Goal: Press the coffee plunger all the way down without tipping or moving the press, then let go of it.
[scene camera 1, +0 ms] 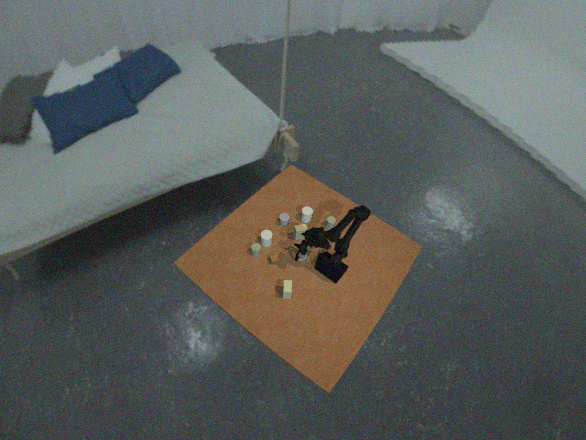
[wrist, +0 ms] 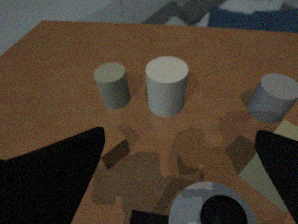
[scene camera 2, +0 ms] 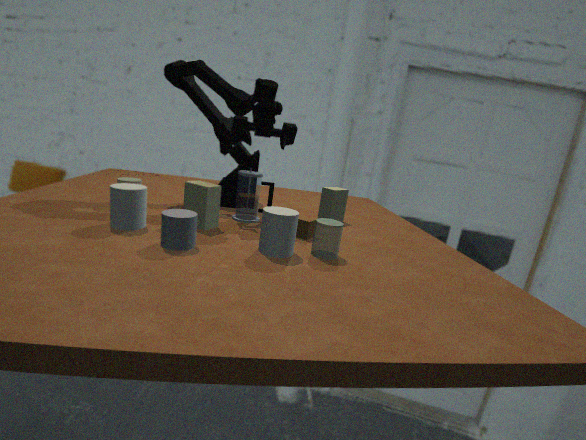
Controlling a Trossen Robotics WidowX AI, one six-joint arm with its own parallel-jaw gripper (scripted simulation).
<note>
My gripper [scene camera 2: 267, 146] is open and holds nothing. Also in view: a coffee press [scene camera 2: 249, 183] and a white cylinder [wrist: 166, 77].
My gripper shows as well in the wrist view [wrist: 178, 136].
</note>
